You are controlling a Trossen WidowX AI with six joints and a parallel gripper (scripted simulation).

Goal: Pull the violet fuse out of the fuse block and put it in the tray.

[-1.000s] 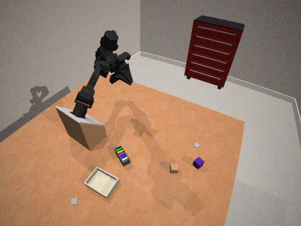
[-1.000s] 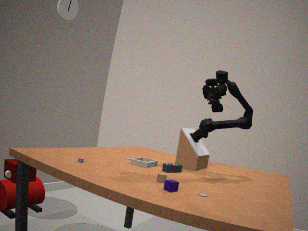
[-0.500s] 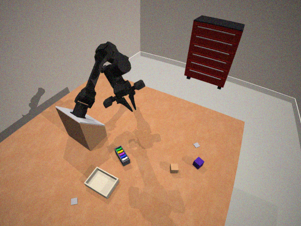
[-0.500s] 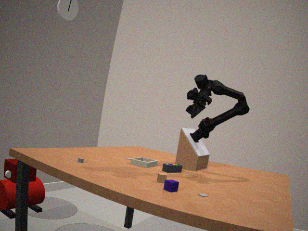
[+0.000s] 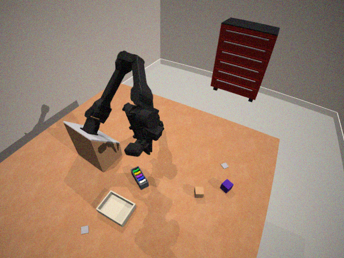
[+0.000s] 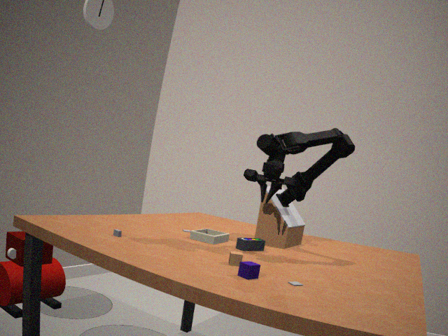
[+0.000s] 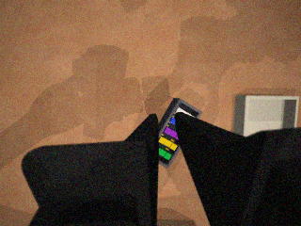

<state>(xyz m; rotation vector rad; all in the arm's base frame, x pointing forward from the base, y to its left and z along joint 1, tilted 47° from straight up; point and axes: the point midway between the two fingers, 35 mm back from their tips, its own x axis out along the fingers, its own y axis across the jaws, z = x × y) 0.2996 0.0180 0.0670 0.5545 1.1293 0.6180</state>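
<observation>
Now: the violet fuse 16 cm below my gripper tip, 4 cm to the right of it and 4 cm behind it. The rest, counted from my gripper tip: cream tray (21 cm to the right, 18 cm below, 3 cm behind); purple cube (32 cm ahead, 16 cm below, 14 cm to the left); tan cube (23 cm ahead, 17 cm below, 4 cm to the left).
</observation>
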